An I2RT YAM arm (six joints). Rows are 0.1 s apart.
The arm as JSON. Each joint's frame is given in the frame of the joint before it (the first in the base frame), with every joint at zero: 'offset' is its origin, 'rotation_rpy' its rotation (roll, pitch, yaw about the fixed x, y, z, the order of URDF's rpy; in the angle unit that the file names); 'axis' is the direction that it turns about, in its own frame. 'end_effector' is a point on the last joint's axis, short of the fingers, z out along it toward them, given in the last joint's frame.
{
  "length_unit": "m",
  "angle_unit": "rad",
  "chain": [
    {
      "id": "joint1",
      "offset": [
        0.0,
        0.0,
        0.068
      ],
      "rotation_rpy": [
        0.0,
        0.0,
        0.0
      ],
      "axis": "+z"
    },
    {
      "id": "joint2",
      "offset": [
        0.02,
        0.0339,
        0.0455
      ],
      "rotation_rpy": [
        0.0,
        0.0,
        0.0
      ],
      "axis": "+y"
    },
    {
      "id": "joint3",
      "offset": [
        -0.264,
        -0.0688,
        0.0
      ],
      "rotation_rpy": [
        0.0,
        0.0,
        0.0
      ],
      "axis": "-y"
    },
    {
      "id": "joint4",
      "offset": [
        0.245,
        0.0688,
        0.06
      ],
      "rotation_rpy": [
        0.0,
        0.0,
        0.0
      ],
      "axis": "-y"
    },
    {
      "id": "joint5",
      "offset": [
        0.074,
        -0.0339,
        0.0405
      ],
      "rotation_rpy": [
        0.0,
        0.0,
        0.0
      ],
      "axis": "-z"
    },
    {
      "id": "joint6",
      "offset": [
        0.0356,
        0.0,
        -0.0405
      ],
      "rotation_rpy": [
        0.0,
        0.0,
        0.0
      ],
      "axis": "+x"
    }
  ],
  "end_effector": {
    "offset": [
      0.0,
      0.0,
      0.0
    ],
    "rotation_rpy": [
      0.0,
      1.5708,
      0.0
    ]
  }
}
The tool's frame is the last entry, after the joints.
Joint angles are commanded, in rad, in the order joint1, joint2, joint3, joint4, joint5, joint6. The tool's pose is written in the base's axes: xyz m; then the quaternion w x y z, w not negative. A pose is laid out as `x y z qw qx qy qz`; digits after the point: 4 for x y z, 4 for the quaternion.
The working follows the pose.
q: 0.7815 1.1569 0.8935 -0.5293 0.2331 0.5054
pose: 0.1778 0.1648 0.2720 0.3660 -0.0828 0.9163 0.1399
Where each joint sits with the arm in this pose, in the base's axes (m; each line is computed from the numbers above, not from the rounded line before):
joint1: 0.0000 0.0000 0.0680
joint2: -0.0097 0.0382 0.1135
joint3: -0.0366 -0.0855 0.3552
joint4: 0.0940 0.1410 0.3493
joint5: 0.1752 0.1738 0.3251
joint6: 0.1778 0.1648 0.2720
the tool: 0.1778 0.1648 0.2720

